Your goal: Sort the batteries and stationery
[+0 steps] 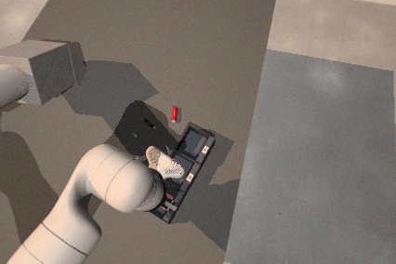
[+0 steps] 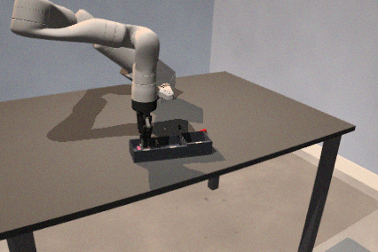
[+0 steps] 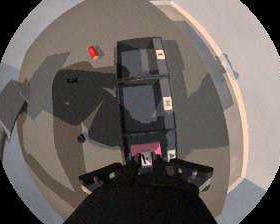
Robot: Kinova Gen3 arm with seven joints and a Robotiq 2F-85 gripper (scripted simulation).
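My gripper is now 20 mm above the small white thing. From my hand the other things lie so: dark round thing (130 mm behind, 60 mm to the left, 40 mm below); three joined bins (80 mm to the left, 20 mm below, 20 mm ahead); flat pink piece (40 mm below).
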